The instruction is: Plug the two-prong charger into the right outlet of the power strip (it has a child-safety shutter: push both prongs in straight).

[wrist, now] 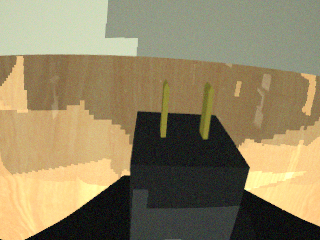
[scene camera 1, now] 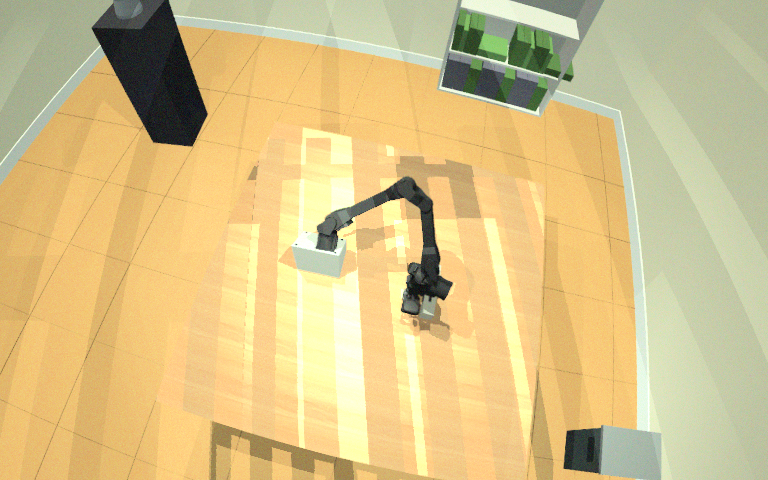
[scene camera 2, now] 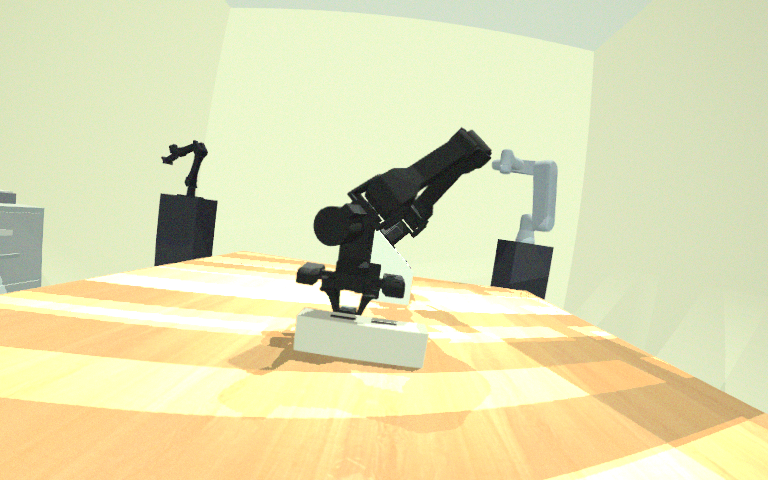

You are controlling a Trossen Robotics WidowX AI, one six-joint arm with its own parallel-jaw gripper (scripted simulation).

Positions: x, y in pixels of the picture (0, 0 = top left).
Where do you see a two-prong charger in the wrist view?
185, 170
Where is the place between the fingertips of the gripper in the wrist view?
173, 187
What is the gripper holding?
A two-prong charger.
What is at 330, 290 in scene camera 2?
The gripper.
